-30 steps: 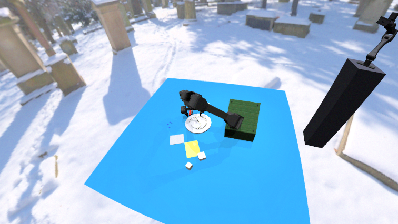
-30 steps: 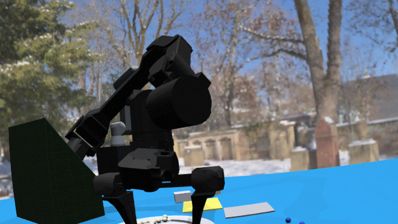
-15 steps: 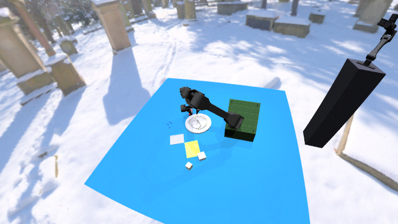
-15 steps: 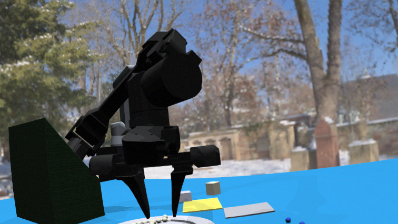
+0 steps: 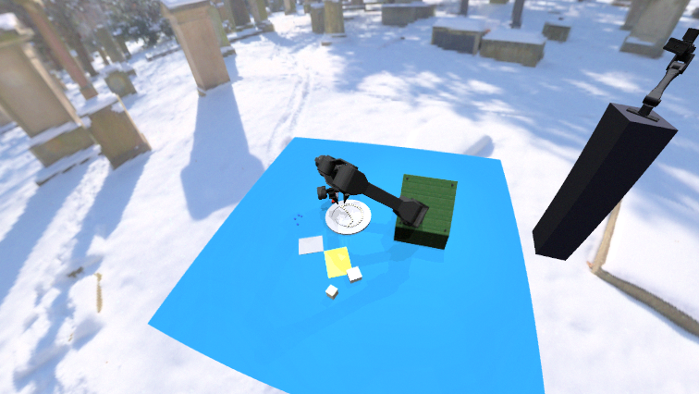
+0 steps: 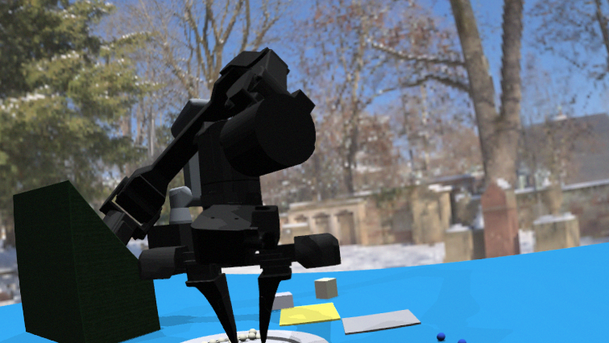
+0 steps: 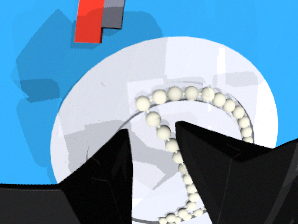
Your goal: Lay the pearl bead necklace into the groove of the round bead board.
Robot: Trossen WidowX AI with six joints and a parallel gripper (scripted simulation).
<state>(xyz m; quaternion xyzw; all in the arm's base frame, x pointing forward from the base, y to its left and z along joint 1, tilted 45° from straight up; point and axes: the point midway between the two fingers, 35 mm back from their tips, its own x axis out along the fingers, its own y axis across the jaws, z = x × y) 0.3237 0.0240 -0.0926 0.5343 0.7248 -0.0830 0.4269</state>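
Now: gripper tip 4 cm past the round white bead board, 3 cm to the right of it and 3 cm above it. Round my gripper tip: red object 8 cm to the right, 6 cm ahead, 3 cm below; grey tile 22 cm to the left, 4 cm below, 4 cm ahead; white strip 25 cm to the right, 10 cm ahead, 4 cm below.
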